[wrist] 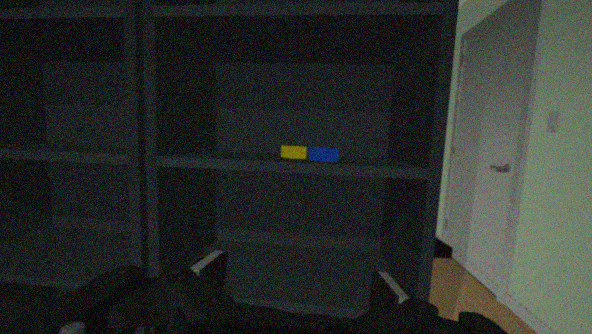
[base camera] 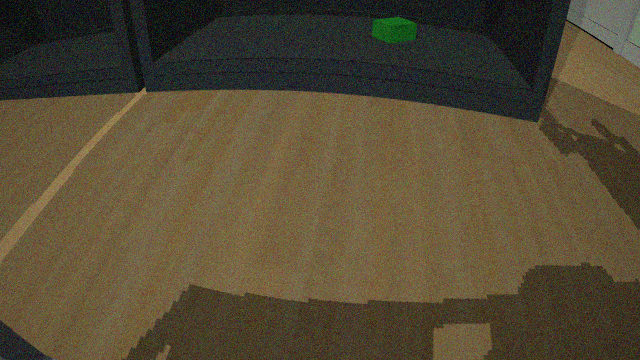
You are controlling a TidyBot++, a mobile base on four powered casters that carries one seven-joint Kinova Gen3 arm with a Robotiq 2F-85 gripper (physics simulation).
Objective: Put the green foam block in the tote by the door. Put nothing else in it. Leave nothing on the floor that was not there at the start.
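Places are measured from the arm's base along level axes (x ahead, y right, z down), in metres.
Pixels of known places: gripper, fingertip midpoint: [wrist: 297, 278].
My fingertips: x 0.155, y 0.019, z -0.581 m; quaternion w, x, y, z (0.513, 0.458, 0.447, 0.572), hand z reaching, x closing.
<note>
Ahead of a thing's pixels: the offset from my fingertips to its middle. Level surfaces: height alone.
The green foam block {dz +0.879, dx +0.801, dy +0.096 m} [base camera: 394, 30] lies on the bottom shelf of the dark shelf unit [base camera: 320, 81] [wrist: 295, 167], right of the middle of its bay in the base camera view. The block does not show in the wrist view, where the bottom of the bay is dark and partly hidden behind the gripper. My gripper [wrist: 297, 278] is open, its fingers wide apart with no object between them, in front of the shelf unit. The tote does not show in either view.
A yellow block {dz -0.035, dx +0.822, dy -0.020 m} [wrist: 293, 152] and a blue block {dz -0.035, dx +0.736, dy +0.086 m} [wrist: 323, 154] sit side by side on a higher shelf. A side post [wrist: 151, 150] divides the bays. A door [wrist: 487, 140] with a handle stands right of the shelf unit. Shadows fall on the wooden floor {dz +0.978 m} [base camera: 320, 200].
</note>
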